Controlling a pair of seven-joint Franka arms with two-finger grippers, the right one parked.
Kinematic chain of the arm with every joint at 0, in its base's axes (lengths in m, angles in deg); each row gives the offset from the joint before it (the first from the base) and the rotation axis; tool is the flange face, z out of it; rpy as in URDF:
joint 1: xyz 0 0 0.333 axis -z
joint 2: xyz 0 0 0 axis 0.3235 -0.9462 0
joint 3: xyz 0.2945 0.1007 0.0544 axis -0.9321 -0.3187 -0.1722
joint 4: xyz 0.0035 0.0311 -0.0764 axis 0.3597 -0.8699 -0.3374
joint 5: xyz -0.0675 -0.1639 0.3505 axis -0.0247 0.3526 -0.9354
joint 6: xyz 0 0 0 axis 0.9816 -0.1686 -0.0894
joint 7: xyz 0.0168 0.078 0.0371 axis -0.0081 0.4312 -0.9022
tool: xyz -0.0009 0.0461 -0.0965 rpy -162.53 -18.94 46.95
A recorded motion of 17 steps. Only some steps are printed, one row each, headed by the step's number.
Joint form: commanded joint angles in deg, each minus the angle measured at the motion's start. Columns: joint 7, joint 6, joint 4, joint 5, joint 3, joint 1, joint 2.
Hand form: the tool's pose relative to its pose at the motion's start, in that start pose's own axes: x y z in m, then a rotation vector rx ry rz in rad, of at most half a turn. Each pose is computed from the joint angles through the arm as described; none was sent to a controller.
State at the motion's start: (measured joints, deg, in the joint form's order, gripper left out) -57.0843 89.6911 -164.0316 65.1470 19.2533 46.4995 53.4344
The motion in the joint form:
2: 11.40 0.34 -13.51 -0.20 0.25 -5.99 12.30
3: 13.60 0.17 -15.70 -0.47 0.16 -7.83 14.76
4: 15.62 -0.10 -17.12 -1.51 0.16 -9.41 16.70
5: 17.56 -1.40 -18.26 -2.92 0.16 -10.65 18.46
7: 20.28 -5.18 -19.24 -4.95 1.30 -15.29 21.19
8: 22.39 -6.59 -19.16 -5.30 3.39 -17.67 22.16
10: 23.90 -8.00 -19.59 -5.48 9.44 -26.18 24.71
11: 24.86 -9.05 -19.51 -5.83 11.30 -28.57 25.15
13: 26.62 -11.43 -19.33 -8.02 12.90 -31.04 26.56
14: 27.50 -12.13 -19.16 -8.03 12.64 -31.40 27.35
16: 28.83 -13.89 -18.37 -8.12 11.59 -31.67 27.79
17: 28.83 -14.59 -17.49 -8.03 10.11 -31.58 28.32
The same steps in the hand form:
2: -0.0291 -0.0845 -0.0271 -0.0159 -0.0104 0.0984
3: -0.0337 -0.1083 -0.0352 -0.0194 -0.0057 0.1048
4: -0.0374 -0.1284 -0.0434 -0.0095 0.0047 0.1155
5: -0.0436 -0.1460 -0.0499 0.0125 0.0000 0.1308
7: -0.0529 -0.1883 -0.0643 0.0391 -0.0270 0.1214
8: -0.0594 -0.1935 -0.0719 0.0419 -0.0332 0.1543
10: -0.0700 -0.2198 -0.0905 0.0318 -0.0202 0.1404
11: -0.0732 -0.2261 -0.0938 0.0372 -0.0286 0.1479
13: -0.0832 -0.2392 -0.1041 0.0771 -0.0385 0.1596
14: -0.0881 -0.2449 -0.1111 0.0769 -0.0346 0.1636
16: -0.0922 -0.2574 -0.1190 0.0746 -0.0446 0.1632
17: -0.0954 -0.2697 -0.1298 0.0677 -0.0323 0.1396

